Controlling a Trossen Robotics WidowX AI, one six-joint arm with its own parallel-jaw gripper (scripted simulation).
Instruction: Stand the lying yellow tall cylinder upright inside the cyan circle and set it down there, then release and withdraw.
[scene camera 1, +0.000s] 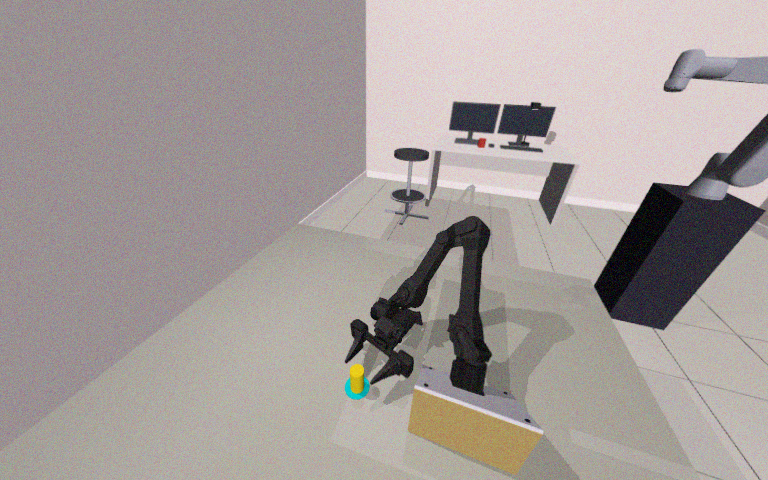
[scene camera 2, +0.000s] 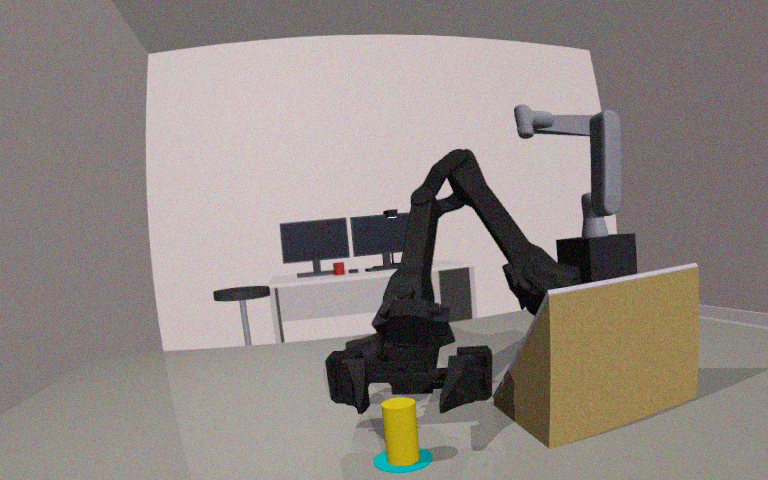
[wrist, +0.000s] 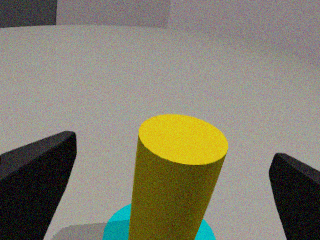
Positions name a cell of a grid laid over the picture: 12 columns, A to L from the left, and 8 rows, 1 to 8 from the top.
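In scene camera 2 I see my gripper (scene camera 2: G7), open and holding nothing, and a yellow tall cylinder (scene camera 2: G7). Scene camera 1 shows me the gripper (scene camera 1: F7) too. And in the wrist view, there again is my gripper (wrist: G6).
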